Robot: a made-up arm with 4 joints. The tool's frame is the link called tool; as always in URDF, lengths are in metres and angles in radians. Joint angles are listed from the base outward. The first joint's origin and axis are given. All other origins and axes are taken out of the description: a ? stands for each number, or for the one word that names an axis. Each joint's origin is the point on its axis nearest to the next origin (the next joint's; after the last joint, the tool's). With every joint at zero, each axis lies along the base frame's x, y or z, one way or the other. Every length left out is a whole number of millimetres.
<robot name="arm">
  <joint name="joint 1" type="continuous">
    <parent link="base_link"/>
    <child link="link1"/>
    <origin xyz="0 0 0.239" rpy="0 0 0"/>
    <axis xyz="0 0 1"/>
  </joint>
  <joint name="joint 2" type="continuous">
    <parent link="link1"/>
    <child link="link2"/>
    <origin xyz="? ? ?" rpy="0 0 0"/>
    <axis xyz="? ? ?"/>
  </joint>
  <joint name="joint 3" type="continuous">
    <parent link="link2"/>
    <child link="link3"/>
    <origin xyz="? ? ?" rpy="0 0 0"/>
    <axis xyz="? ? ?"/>
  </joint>
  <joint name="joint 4" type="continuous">
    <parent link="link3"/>
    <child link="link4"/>
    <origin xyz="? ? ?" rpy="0 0 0"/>
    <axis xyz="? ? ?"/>
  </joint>
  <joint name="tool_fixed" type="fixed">
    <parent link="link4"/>
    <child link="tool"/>
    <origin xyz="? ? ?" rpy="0 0 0"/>
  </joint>
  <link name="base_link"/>
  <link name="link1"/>
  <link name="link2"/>
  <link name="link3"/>
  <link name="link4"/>
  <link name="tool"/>
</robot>
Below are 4 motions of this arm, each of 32 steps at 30 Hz.
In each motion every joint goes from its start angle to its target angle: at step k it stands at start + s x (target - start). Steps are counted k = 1, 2, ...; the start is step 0. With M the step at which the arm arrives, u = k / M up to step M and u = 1 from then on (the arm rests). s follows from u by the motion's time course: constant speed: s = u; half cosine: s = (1 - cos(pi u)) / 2; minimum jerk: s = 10 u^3 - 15 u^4 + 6 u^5.
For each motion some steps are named. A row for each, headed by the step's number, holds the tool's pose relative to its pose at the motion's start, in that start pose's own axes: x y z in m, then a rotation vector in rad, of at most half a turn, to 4 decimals.
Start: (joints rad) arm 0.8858 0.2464 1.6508 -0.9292
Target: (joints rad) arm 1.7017 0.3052 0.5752 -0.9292
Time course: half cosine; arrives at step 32
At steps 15, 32:
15: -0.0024 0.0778 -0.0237 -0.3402 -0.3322 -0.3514
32: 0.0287 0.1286 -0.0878 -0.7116 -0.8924 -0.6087

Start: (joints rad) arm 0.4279 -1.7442 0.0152 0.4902
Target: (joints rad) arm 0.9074 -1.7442 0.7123 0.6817
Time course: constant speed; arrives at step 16
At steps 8, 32:
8: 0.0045 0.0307 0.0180 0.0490 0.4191 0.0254
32: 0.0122 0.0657 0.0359 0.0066 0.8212 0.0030

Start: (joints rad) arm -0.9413 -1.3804 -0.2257 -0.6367
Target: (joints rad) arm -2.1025 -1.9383 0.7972 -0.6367
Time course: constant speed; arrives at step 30
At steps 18, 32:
18: 0.0563 -0.0736 0.0102 0.0298 0.7059 0.0662
32: 0.0852 -0.1348 -0.0074 0.1775 1.1557 0.1031

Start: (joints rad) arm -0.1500 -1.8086 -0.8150 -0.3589
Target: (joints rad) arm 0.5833 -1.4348 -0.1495 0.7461
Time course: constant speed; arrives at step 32
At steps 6, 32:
6: 0.0024 -0.0089 0.0013 0.2530 0.1085 0.0793
32: -0.0127 -0.0097 -0.0083 1.2217 0.7564 0.2047

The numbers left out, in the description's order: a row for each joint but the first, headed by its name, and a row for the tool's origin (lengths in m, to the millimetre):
joint 2: xyz -0.04 0.038 0, axis 0 0 -1
joint 3: xyz 0.153 0.005 0, axis 0 1 0
joint 4: xyz -0.108 0 -0.062, axis 1 0 0
tool: xyz 0 -0.068 0.072

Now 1 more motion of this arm.
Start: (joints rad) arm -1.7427 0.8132 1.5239 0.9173
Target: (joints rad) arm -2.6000 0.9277 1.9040 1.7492
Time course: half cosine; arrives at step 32
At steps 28, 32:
28: -0.0453 -0.0214 -0.0894 1.7215 0.2281 -0.3242
32: -0.0473 -0.0190 -0.0913 1.7880 0.2405 -0.3390

